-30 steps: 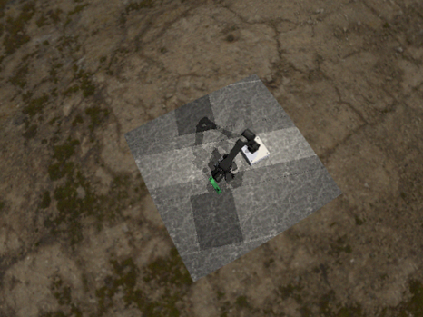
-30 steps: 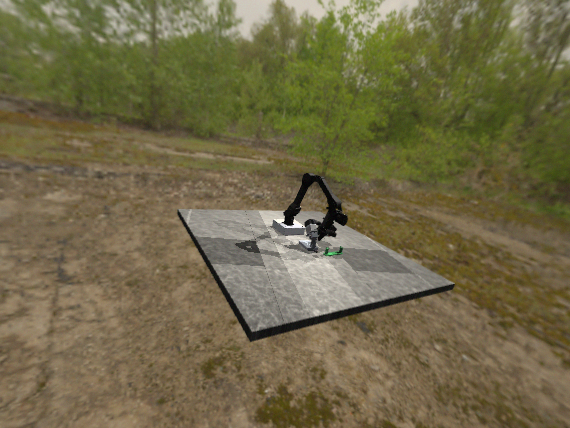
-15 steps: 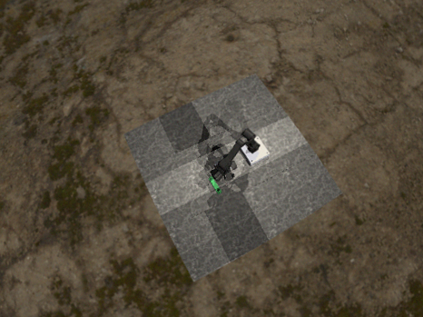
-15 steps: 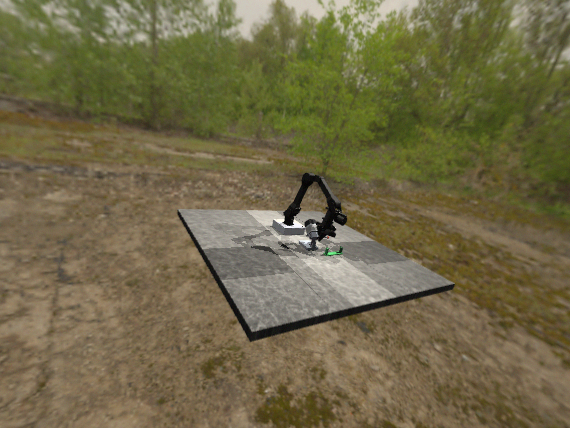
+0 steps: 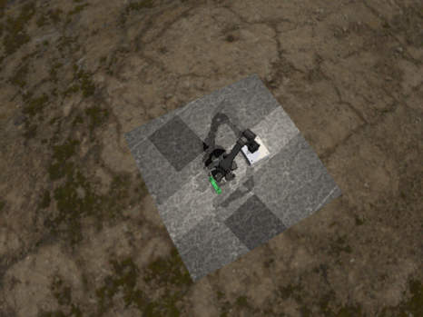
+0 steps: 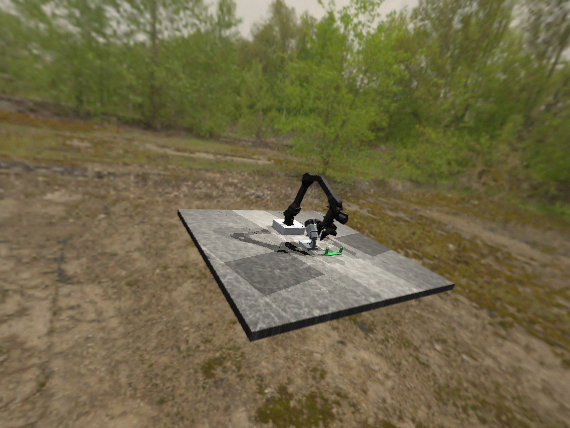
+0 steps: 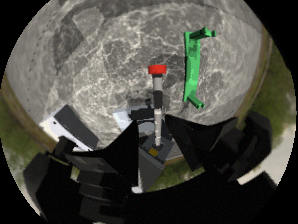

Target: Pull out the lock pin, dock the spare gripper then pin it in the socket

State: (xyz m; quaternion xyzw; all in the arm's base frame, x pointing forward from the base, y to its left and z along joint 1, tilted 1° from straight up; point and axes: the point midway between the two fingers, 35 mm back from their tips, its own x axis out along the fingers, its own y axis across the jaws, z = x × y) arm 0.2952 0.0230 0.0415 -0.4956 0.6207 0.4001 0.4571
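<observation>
Now: the grey mount 1 cm behind my gripper tip and 5 cm to the right of it. The rest, counted from my gripper tip: green mount 10 cm ahead, 4 cm to the left, 4 cm below; spare gripper 4 cm behind, 5 cm to the right, 6 cm above.
</observation>
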